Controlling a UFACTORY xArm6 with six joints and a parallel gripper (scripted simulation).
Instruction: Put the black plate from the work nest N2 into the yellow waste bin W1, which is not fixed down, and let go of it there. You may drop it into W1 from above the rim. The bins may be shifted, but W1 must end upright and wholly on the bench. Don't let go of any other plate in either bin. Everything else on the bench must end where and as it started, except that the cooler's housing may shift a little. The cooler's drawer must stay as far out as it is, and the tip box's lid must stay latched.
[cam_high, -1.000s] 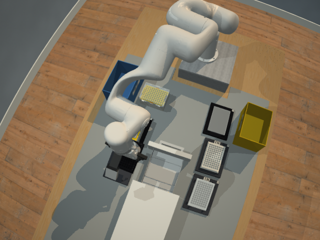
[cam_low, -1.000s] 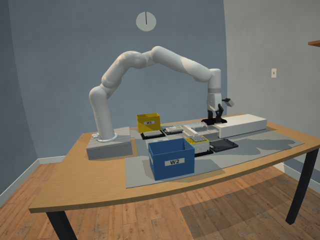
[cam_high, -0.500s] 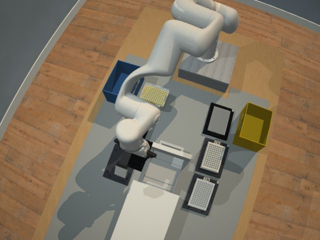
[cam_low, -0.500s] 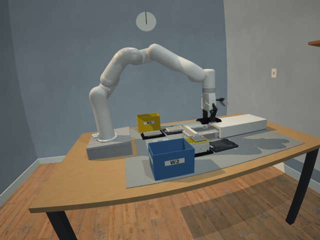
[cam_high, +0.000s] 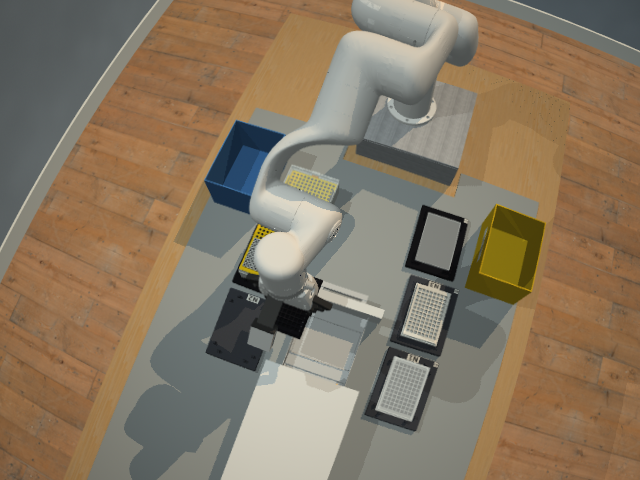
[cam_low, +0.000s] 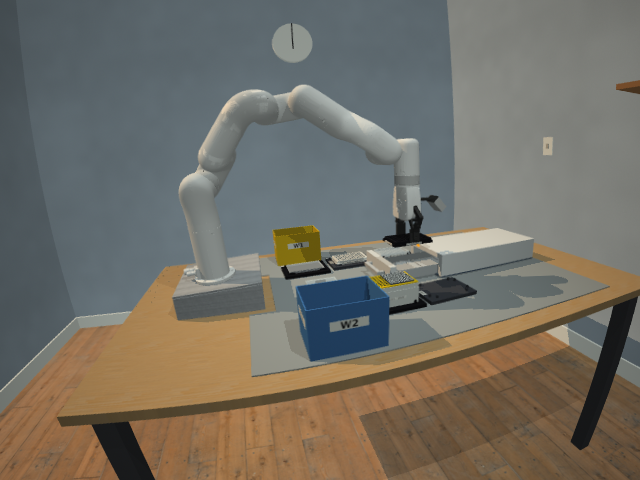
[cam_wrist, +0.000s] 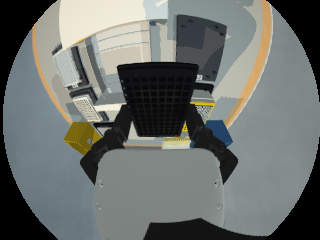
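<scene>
My hand is 270 mm past the yellow waste bin W1, 420 mm to the right of it and 120 mm above it. Round my hand: yellow-topped tip box: 120 mm behind, 110 mm to the right, 100 mm below; then black plate: 10 mm below; then cooler drawer: 80 mm ahead, 80 mm to the left, 140 mm below.
</scene>
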